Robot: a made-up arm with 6 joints.
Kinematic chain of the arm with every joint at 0, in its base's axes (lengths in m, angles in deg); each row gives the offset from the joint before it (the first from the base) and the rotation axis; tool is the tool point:
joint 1: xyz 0 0 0.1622 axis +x
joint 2: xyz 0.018 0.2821 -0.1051 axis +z
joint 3: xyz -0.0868 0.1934 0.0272 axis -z
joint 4: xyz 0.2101 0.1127 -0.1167 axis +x
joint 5: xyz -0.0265 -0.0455 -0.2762 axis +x
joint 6: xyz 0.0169 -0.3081 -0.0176 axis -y
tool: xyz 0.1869 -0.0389 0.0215
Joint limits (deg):
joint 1: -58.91..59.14
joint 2: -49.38..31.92
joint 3: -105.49..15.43
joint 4: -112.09..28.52
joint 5: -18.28..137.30
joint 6: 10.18..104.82
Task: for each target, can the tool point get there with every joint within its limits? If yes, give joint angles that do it. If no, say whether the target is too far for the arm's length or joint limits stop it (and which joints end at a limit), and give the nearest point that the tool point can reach.
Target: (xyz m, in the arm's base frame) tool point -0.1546 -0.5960 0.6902
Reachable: no: joint limits stop it (at a limit: joint 1, joint 2, joint 3, joint 4) | nearest point -0.0249 -0.1742 0.4975 | short by 0.482 m
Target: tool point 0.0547 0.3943 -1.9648
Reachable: no: too far | nearest point 0.0373 0.2361 -1.1113 | short by 0.868 m
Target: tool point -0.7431 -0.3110 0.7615
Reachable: no: joint limits stop it (at a limit: joint 1, joint 2, joint 3, joint 4) | nearest point -0.4599 0.0622 0.7184 | short by 0.470 m
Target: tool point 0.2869 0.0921 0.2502
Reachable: yes | joints 44.52 -31.72 -25.17 -53.09 18.56 58.07
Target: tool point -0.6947 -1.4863 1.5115
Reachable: no: too far | nearest point -0.3104 0.0222 0.8336 | short by 1.698 m
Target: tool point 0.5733 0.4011 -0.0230
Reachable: yes | joints -18.74 -37.62 -84.88 -56.04 32.44 48.81
